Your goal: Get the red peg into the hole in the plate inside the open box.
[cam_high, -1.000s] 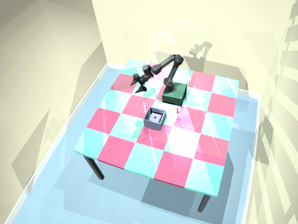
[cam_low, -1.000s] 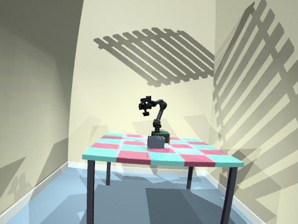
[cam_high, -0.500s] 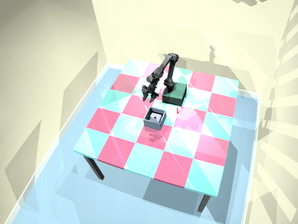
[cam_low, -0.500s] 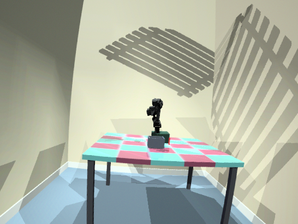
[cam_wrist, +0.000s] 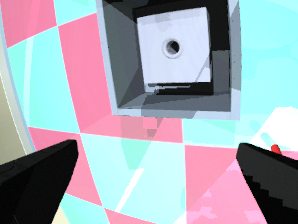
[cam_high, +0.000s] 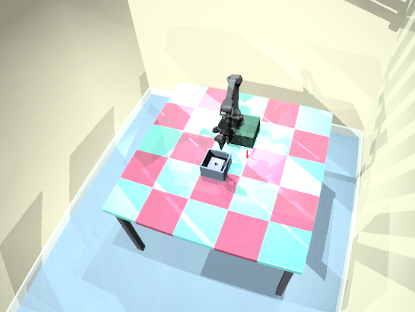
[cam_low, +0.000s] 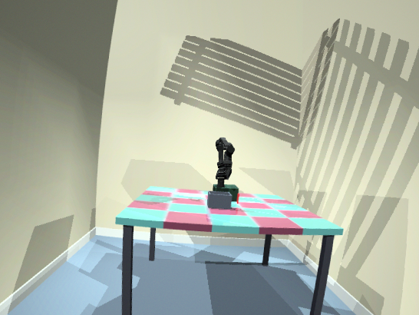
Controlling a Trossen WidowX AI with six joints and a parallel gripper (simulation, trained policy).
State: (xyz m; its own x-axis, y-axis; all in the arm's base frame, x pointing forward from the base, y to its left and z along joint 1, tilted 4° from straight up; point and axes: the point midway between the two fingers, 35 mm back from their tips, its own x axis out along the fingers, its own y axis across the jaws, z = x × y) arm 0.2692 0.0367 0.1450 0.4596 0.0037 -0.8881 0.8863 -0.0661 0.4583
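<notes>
The red peg lies 130 mm behind my gripper tip, 100 mm to the left of it and 170 mm below it. Also, from my gripper tip: grey box: 30 mm ahead, 50 mm to the right, 180 mm below.
</notes>
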